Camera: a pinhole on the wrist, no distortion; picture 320 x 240 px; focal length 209.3 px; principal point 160.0 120.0 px. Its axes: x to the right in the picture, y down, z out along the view. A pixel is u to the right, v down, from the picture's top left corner.
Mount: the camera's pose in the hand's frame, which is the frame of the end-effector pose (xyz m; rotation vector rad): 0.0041 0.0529 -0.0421 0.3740 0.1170 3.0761
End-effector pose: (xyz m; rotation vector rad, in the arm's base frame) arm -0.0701 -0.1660 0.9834 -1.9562 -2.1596 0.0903
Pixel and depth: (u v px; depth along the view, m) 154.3 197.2 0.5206
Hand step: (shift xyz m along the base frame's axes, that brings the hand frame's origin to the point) -0.2100 0.1743 -0.4235
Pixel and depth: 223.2 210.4 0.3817
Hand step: -0.1514 0.0094 -0.3450
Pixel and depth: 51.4 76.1 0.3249
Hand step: 0.0635 0.2837 -0.2161
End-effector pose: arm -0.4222 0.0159 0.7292 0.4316 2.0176 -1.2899
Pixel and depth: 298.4 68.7 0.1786
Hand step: 0.1740 -0.0807 -0.0701
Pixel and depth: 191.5 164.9 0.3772
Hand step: 0.1029 -0.3074 -0.1182
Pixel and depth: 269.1 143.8 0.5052
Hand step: 0.3115 -0.4258 -0.0725
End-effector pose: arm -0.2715 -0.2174 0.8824 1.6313 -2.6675 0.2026
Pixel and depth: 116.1 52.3 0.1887
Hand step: -0.1443 -0.0379 -0.1318
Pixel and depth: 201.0 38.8 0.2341
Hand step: -0.1410 0.0347 -0.2023
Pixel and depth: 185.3 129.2 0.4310
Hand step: -0.0617 -0.0647 -0.3886
